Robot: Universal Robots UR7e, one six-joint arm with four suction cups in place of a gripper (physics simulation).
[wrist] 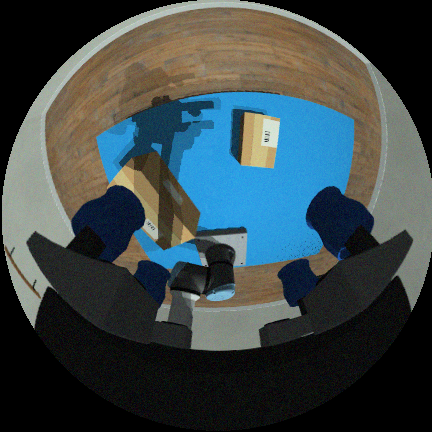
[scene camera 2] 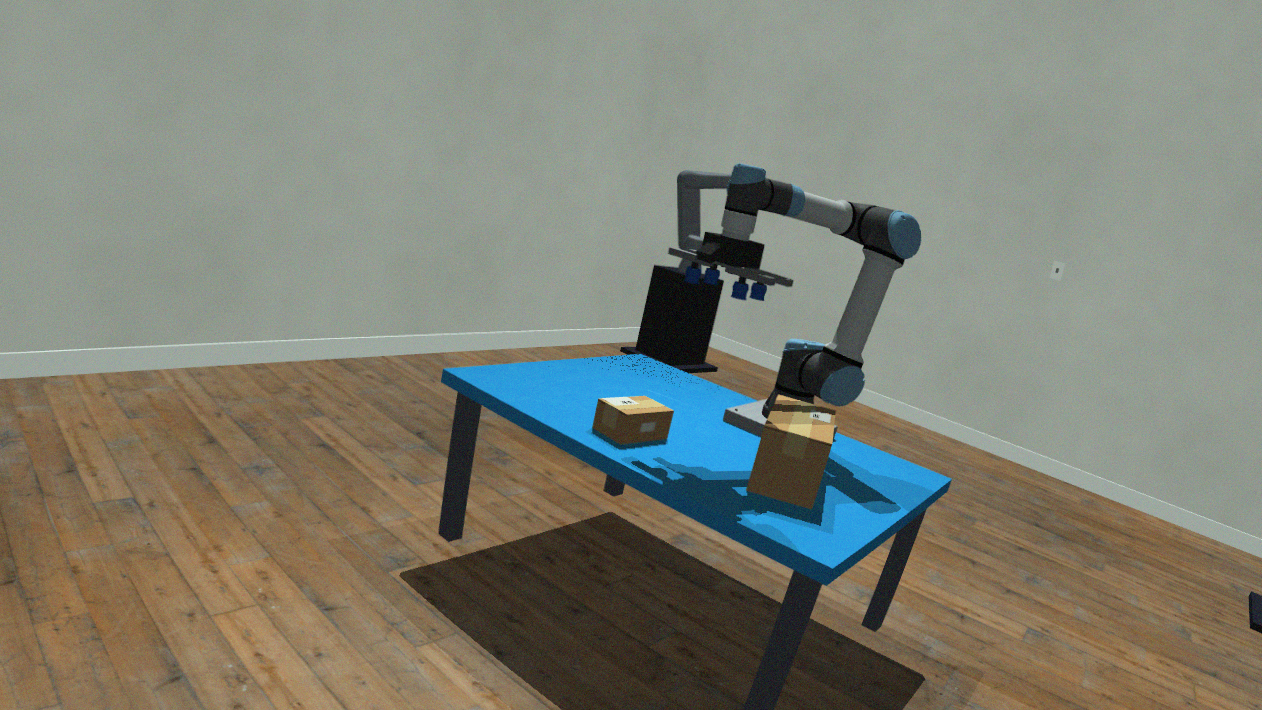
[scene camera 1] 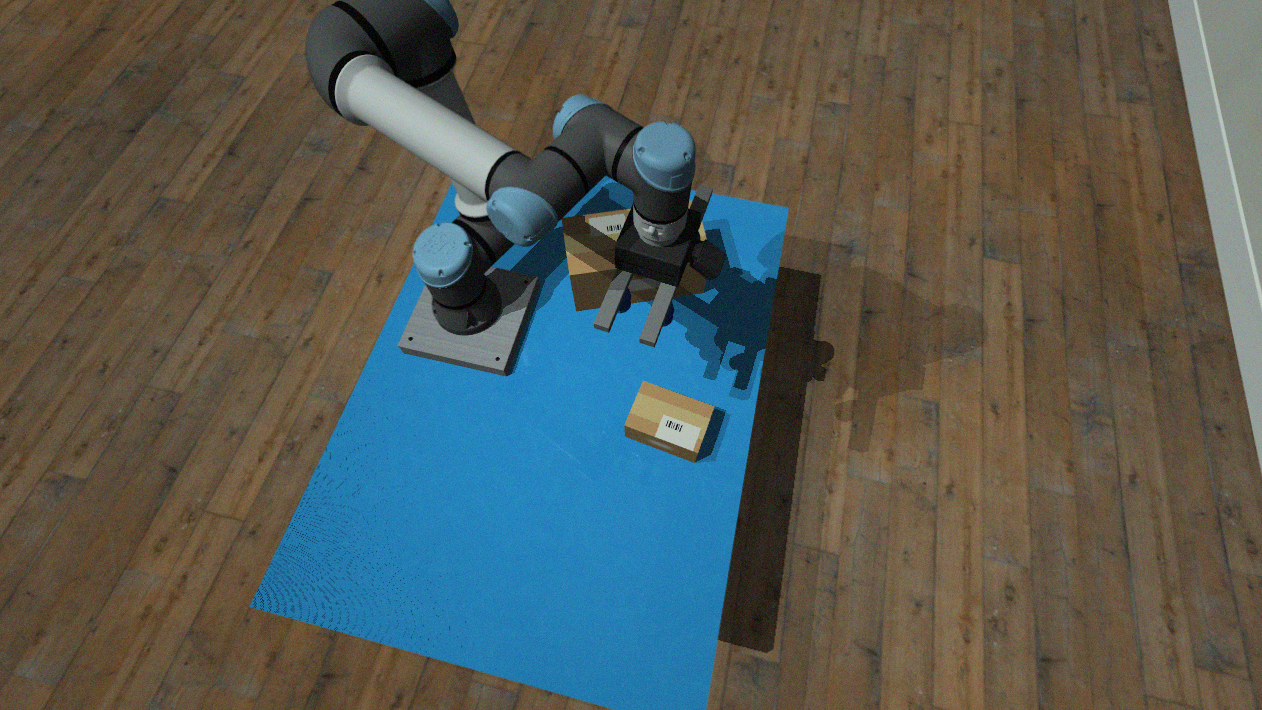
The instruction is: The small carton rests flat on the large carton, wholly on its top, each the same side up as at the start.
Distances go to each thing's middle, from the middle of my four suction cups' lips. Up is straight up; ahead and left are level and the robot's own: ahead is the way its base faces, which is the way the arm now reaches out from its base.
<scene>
The small carton (scene camera 1: 671,422) is 8 cm ahead of my suction cup, 11 cm to the right of it and 36 cm below it. The rest, counted from my suction cup: large carton (scene camera 2: 797,437) 11 cm behind, 22 cm to the left, 32 cm below.
</scene>
